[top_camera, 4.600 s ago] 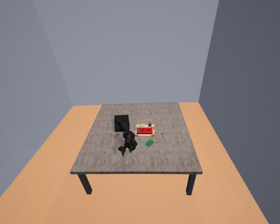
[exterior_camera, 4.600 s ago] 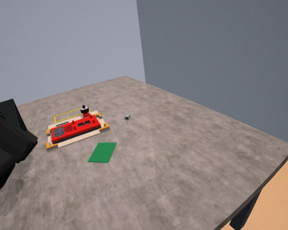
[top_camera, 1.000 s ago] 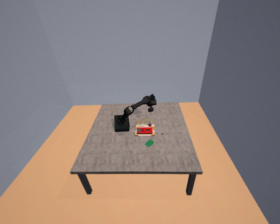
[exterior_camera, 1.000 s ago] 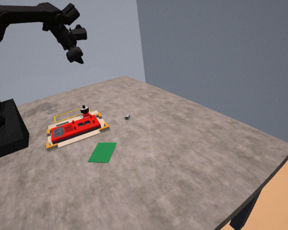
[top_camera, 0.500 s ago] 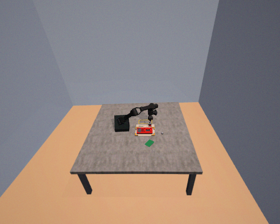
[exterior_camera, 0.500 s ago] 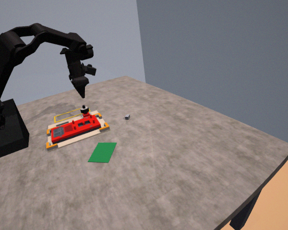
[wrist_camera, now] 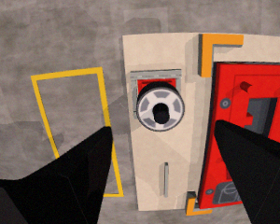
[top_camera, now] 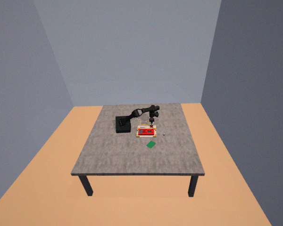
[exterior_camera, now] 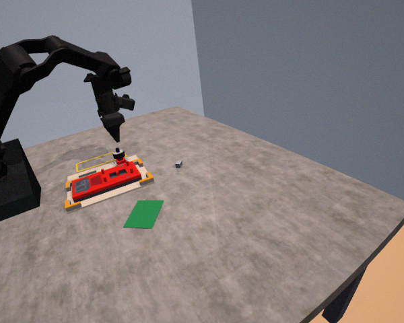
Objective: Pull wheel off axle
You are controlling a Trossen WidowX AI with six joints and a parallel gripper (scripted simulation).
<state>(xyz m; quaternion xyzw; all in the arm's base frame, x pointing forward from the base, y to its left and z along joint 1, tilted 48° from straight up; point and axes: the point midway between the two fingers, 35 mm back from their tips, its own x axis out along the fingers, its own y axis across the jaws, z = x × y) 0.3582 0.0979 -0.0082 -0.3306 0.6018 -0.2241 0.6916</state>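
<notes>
Right now my gripper tip is 10 mm past the wheel and 50 mm above it. The rest, counted from my gripper tip: flat green patch 10 mm ahead, 320 mm to the right, 90 mm below; then small grey block 160 mm ahead, 140 mm to the right, 80 mm below.
</notes>
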